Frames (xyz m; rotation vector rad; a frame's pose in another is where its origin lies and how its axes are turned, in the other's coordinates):
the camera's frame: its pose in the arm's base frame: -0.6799 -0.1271 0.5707 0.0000 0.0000 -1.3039
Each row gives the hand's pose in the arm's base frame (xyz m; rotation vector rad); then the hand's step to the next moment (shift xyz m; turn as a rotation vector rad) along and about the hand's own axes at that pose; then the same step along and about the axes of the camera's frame.
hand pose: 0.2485 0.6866 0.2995 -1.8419 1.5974 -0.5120
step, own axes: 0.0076 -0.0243 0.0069 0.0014 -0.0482 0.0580
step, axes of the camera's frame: 0.0106 0.0216 0.0108 0.0063 0.0746 -0.0089
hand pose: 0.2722 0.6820 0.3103 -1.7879 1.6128 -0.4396
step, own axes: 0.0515 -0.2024 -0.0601 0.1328 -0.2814 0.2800
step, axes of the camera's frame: 0.0941 0.0974 0.1699 0.1629 0.3841 -0.0341
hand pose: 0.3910 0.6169 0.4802 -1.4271 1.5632 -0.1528
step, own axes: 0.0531 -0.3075 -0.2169 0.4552 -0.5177 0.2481
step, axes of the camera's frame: 0.2531 0.0033 0.2835 0.5523 0.4795 -0.0416
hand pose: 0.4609 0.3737 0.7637 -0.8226 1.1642 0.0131
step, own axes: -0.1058 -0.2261 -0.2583 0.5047 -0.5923 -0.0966
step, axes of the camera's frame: 0.2175 -0.2251 0.1762 0.7553 0.1908 -0.0897
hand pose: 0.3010 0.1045 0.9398 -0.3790 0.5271 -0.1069
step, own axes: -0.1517 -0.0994 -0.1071 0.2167 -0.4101 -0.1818
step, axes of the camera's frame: 0.0448 -0.2044 0.0237 0.4883 -0.0375 -0.0912
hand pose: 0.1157 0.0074 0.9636 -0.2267 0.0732 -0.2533
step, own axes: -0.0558 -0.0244 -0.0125 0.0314 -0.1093 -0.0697
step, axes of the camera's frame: -0.0051 -0.0618 -0.0041 0.1207 -0.0360 -0.0438
